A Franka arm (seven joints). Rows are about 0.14 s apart.
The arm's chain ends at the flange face. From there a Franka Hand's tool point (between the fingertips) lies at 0.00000 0.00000 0.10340 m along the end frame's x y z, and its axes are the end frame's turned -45 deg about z.
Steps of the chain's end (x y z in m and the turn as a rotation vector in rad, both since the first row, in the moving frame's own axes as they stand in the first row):
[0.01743, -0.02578, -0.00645, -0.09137, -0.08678, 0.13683]
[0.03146, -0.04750, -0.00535, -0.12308, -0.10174, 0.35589]
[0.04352, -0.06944, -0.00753, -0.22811, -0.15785, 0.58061]
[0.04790, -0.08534, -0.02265, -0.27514, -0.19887, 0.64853]
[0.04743, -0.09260, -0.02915, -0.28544, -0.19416, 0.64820]
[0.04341, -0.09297, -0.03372, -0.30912, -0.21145, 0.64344]
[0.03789, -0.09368, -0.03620, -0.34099, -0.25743, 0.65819]
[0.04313, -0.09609, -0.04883, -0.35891, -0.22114, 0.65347]
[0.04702, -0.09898, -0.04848, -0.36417, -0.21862, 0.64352]
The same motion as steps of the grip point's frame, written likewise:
[0.01758, -0.00646, -0.00727, -0.00325, -0.12597, 0.13683]
[0.03954, -0.01271, -0.00665, -0.01509, -0.15897, 0.35589]
[0.05212, -0.02145, -0.01137, -0.04968, -0.27291, 0.58061]
[0.06084, -0.03213, -0.02835, -0.05393, -0.33518, 0.64853]
[0.06495, -0.03671, -0.03504, -0.06454, -0.33913, 0.64820]
[0.05960, -0.04023, -0.04064, -0.06906, -0.36810, 0.64344]
[0.05173, -0.04762, -0.04516, -0.05909, -0.42315, 0.65819]
[0.05705, -0.04153, -0.05756, -0.09742, -0.41016, 0.65347]
[0.06147, -0.04017, -0.05735, -0.10292, -0.41209, 0.64352]

